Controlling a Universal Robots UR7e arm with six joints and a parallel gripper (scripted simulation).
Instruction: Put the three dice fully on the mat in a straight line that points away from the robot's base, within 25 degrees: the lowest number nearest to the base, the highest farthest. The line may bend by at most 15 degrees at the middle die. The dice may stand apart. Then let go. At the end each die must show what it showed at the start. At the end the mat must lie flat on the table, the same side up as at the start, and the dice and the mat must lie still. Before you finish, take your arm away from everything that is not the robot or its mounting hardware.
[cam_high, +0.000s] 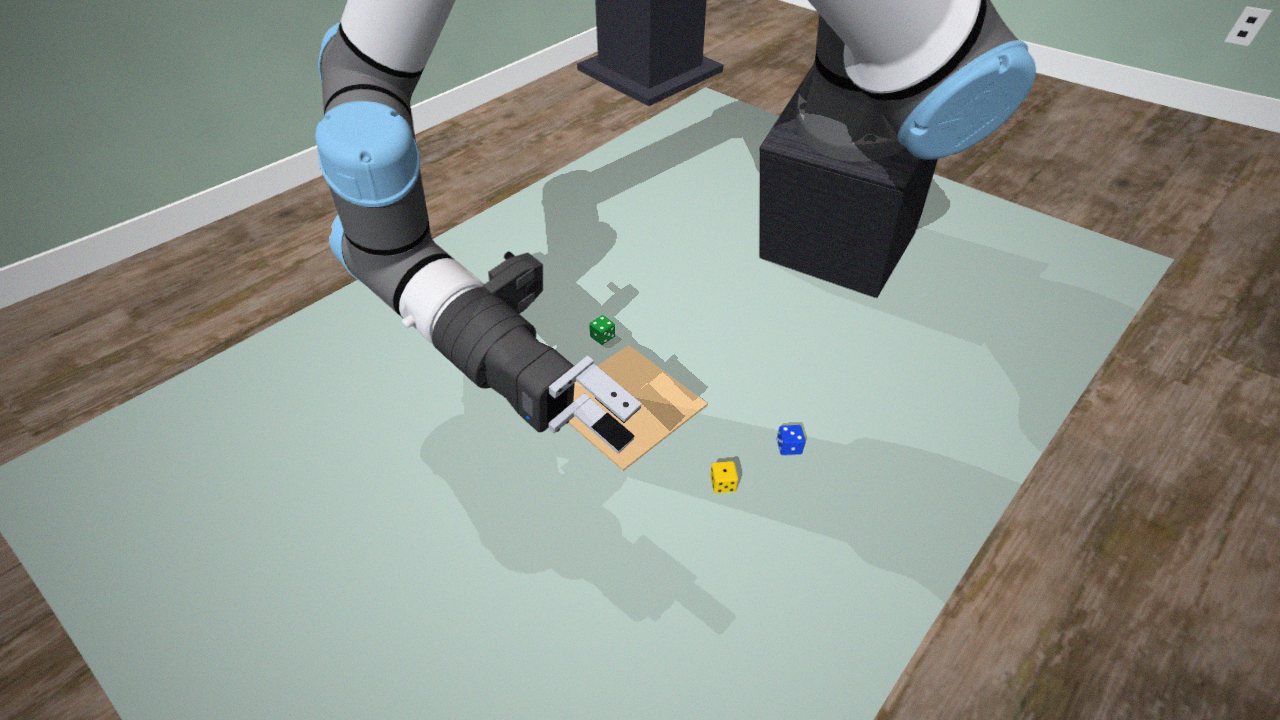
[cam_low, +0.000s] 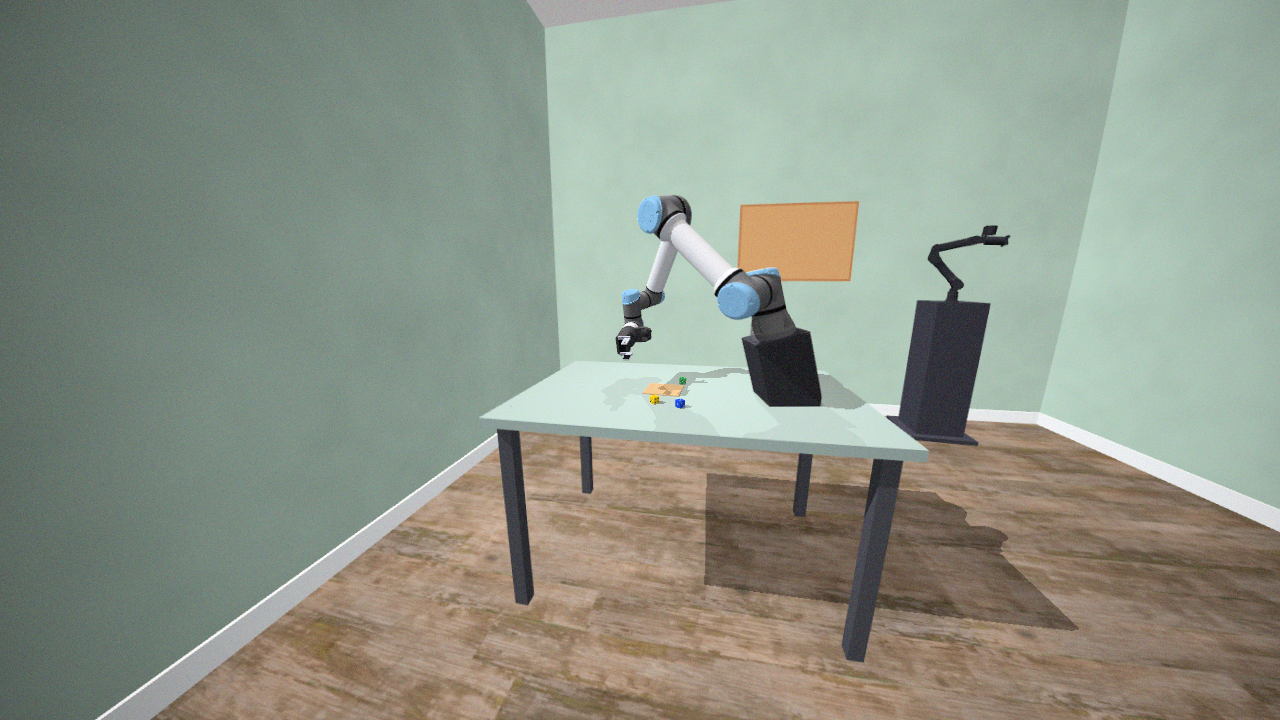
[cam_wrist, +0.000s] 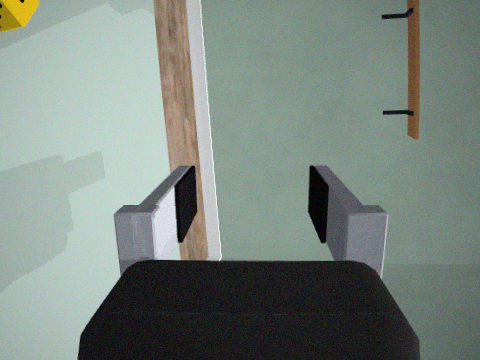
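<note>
My gripper is now 180 mm past the green die, 220 mm to the left of it and 160 mm above it. The rest, counted from my hand: yellow die: 120 mm behind, 40 mm to the left, 160 mm below; then blue die: 210 mm behind, 60 mm to the left, 160 mm below; then orange mat: 120 mm behind, 120 mm to the right, 170 mm below.
</note>
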